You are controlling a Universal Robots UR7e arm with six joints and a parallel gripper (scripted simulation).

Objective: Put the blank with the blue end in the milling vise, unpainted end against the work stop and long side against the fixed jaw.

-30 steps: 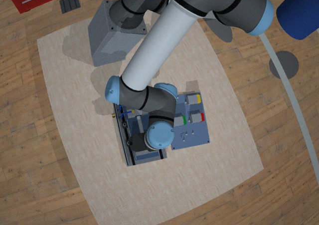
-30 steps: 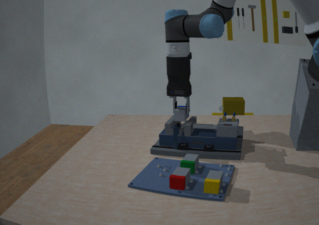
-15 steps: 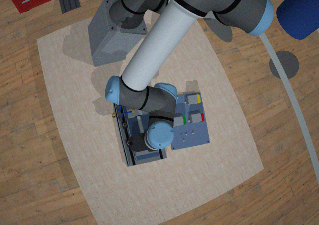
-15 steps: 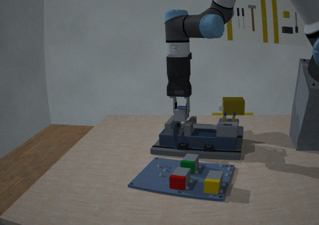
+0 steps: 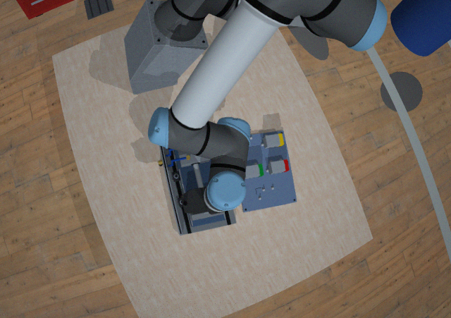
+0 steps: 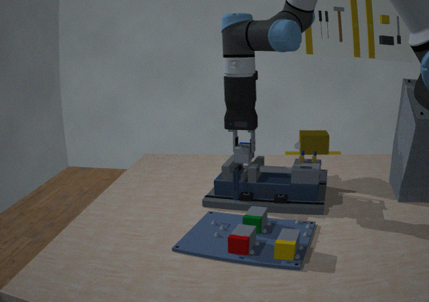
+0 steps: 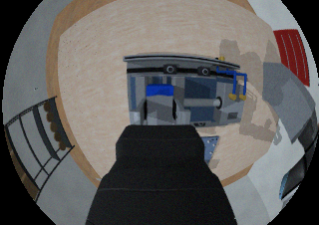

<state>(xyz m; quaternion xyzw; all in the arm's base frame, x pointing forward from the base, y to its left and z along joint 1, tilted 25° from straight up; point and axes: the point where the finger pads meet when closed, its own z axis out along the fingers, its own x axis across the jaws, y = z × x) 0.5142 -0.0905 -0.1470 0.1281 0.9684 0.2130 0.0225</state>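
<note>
Right now the fixed jaw is 6 cm below my hand and 3 cm ahead of it. From my hand the other things lie so: milling vise (10 cm below, 6 cm behind, 2 cm to the left); then blue plate (24 cm to the left, 13 cm below, 1 cm behind); then green-ended blank (20 cm to the left, 11 cm below, 2 cm behind).
</note>
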